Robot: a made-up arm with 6 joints. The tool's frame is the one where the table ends. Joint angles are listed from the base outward.
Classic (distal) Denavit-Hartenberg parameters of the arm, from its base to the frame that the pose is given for. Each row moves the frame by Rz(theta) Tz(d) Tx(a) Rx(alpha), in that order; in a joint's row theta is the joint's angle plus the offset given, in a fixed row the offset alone. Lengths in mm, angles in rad.
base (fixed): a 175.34, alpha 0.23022, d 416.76, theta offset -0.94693
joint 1: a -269.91, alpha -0.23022, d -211.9, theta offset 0
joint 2: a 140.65, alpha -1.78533, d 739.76, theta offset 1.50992
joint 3: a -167.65, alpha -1.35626, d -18.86, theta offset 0
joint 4: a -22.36, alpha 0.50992, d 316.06, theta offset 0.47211
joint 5: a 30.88, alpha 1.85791, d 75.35, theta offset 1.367
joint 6: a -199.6, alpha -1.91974, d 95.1, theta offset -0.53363
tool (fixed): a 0, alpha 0, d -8.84, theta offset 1.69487
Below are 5 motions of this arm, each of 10 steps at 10 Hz.
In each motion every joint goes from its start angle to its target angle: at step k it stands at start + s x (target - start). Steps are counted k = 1, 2, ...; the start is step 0. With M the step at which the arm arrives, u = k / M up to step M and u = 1 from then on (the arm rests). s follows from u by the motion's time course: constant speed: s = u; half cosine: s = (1 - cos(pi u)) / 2; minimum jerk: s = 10 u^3 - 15 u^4 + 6 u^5.
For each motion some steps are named. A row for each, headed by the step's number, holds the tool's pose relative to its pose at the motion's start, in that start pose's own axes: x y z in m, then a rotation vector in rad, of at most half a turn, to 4 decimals.
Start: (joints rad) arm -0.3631 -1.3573 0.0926 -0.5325 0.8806 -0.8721
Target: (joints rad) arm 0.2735 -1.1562 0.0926 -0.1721 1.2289 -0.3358
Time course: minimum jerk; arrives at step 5
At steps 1, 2, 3, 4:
1: -0.0069 -0.0033 0.0046 -0.0237 -0.0057 -0.0108
2: -0.0418 -0.0183 0.0207 -0.1307 -0.0307 -0.0607
3: -0.0989 -0.0401 0.0301 -0.2838 -0.0646 -0.1362
4: -0.1432 -0.0560 0.0269 -0.3944 -0.0876 -0.1948

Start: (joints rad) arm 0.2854 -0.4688 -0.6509 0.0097 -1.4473 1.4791
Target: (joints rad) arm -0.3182 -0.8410 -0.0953 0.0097 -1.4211 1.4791
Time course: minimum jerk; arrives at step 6
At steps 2, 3, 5, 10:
2: -0.0148 0.0009 -0.0166 -0.0114 -0.0853 0.2521
3: -0.0470 -0.0132 -0.0439 -0.0199 -0.2367 0.5895
5: -0.0992 -0.0814 -0.1087 -0.0074 -0.5563 1.0919
10: -0.1019 -0.0887 -0.1151 -0.0047 -0.5845 1.1279

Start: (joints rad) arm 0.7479 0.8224 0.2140 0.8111 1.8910 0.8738
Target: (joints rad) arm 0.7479 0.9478 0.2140 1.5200 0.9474 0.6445
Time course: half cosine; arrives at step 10
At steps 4, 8, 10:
4: 0.0251 0.0160 0.0058 -0.0199 0.0313 -0.1292
8: 0.0713 0.0384 0.0103 -0.0454 -0.0045 -0.3513
10: 0.0794 0.0415 0.0111 -0.0476 -0.0211 -0.3891

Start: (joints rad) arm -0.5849 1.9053 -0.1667 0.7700 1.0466 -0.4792
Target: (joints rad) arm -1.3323 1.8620 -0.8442 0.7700 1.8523 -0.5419
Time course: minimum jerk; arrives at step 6
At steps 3, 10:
3: -0.0824 0.0632 -0.1284 -0.2930 0.6326 0.1232
10: -0.1932 0.0564 -0.3086 -0.5815 1.2044 0.0558

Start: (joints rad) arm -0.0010 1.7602 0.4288 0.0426 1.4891 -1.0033
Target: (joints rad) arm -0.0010 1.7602 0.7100 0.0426 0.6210 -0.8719
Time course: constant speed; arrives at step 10
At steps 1, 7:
1: -0.0030 -0.0069 -0.0014 -0.0220 -0.0711 -0.0005
7: 0.0061 -0.0528 0.0004 -0.1235 -0.5008 -0.0561

